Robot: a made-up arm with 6 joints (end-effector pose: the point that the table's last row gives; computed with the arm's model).
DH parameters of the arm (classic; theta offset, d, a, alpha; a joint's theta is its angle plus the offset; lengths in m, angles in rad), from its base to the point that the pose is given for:
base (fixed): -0.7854 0 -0.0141 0
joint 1: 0.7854 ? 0 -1.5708
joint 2: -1.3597 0 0.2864 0
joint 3: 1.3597 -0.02 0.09 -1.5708
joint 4: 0 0.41 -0.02 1.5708
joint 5: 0 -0.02 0.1 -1.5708
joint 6: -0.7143 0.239 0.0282 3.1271
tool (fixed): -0.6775 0.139 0 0
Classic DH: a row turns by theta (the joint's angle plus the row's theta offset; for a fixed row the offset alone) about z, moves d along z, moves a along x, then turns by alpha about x.
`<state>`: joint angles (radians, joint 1 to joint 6).
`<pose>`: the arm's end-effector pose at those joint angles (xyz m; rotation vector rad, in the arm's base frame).
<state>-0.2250 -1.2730 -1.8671 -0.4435 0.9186 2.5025</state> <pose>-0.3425 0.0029 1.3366 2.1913 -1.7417 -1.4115</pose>
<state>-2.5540 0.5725 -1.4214 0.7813 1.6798 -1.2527</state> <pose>-0.4416 -0.3670 0.5334 0.5059 -1.0804 -1.3746</pose>
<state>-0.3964 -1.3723 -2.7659 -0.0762 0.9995 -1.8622</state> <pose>-0.6864 0.2590 1.0276 -2.8608 -1.2174 -0.0636</pose>
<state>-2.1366 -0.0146 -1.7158 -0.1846 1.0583 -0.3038</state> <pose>-0.3525 -0.4837 1.0573 -0.8048 -0.0463 -1.6801</pose>
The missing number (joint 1, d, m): 0.65
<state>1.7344 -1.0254 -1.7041 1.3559 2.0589 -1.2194</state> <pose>-0.1210 -0.0995 1.2761 -1.2152 0.3806 -1.9344</pose>
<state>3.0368 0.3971 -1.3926 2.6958 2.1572 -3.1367</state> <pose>-0.6439 -0.0034 0.8286 -2.7771 -0.1562 0.0080</pose>
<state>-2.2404 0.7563 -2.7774 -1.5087 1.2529 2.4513</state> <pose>-0.5029 -0.4397 1.1644 1.5857 0.7891 1.1092</pose>
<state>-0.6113 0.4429 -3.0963 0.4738 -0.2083 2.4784</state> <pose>0.1487 -0.2309 1.3798 -2.6984 1.2356 0.4373</pose>
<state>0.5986 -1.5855 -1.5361 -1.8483 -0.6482 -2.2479</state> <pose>-0.3446 -0.1232 1.1537 2.4795 -0.4912 0.3890</pose>
